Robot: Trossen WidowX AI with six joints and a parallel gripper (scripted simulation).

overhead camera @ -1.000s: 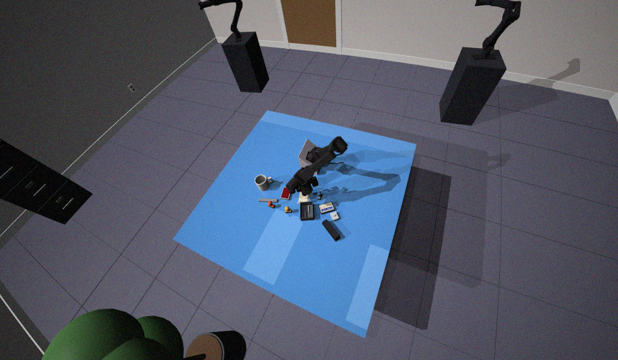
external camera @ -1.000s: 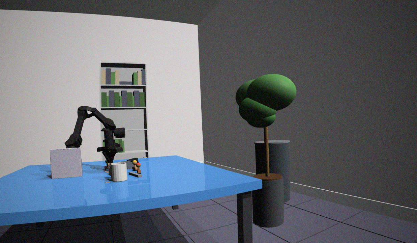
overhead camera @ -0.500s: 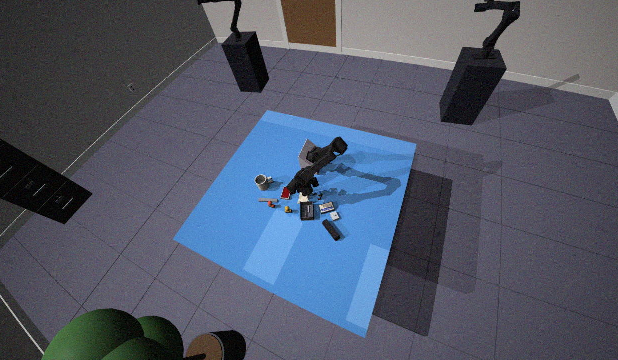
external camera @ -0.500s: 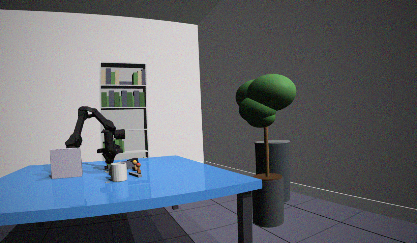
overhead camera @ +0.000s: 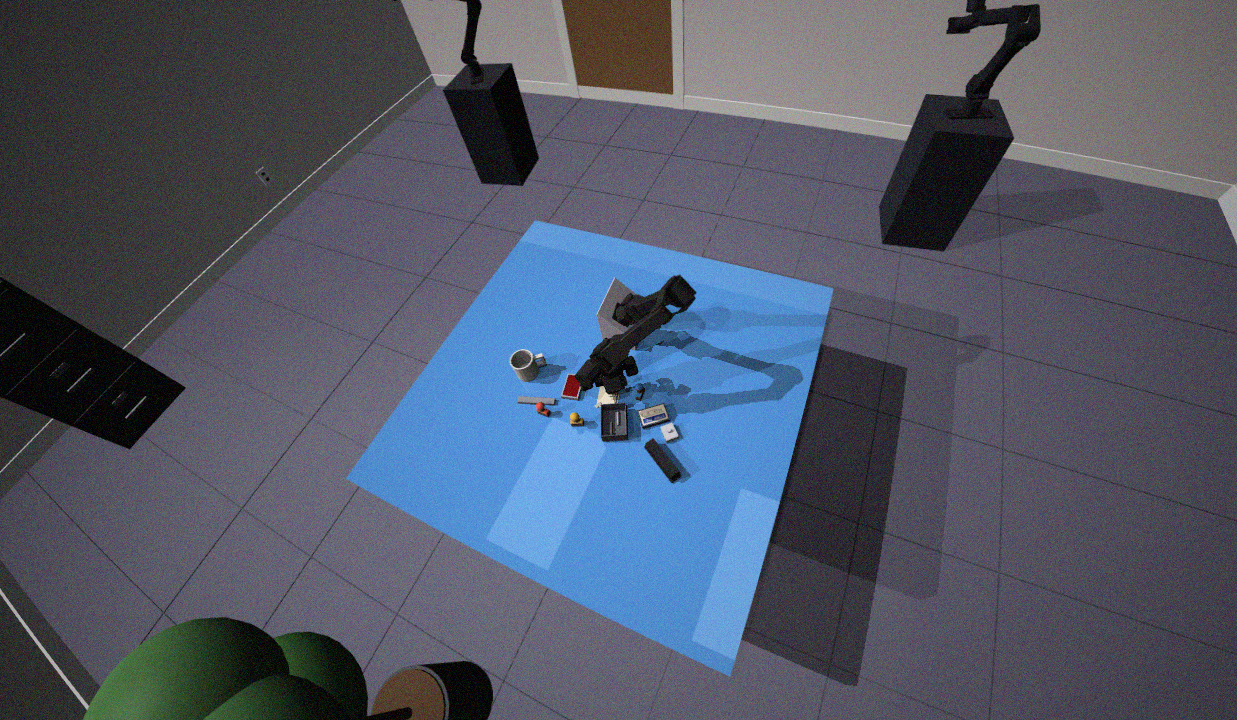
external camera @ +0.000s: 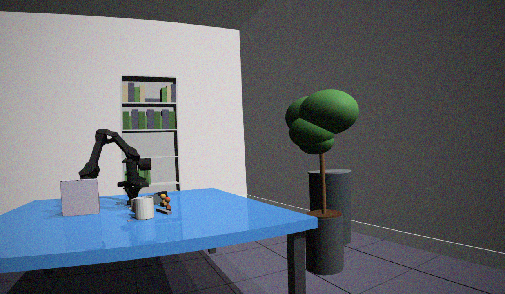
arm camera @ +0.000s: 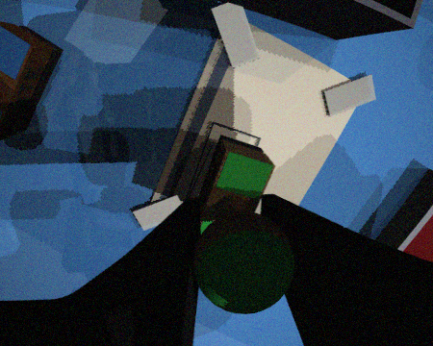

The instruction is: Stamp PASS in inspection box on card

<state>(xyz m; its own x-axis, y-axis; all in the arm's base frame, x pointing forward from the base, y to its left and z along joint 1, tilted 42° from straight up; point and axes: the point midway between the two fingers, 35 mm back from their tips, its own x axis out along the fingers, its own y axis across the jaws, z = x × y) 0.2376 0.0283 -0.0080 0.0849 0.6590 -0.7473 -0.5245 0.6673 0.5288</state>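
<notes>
My gripper tip is 3 cm above the cream card, 1 cm to the left of it and 1 cm short of it. The rest, counted from my gripper tip: dark tray 12 cm ahead, 4 cm to the left, 2 cm below; then red ink pad 13 cm to the right, 3 cm below, 2 cm ahead; then blue-knobbed stamp 10 cm to the left, 1 cm below.
</notes>
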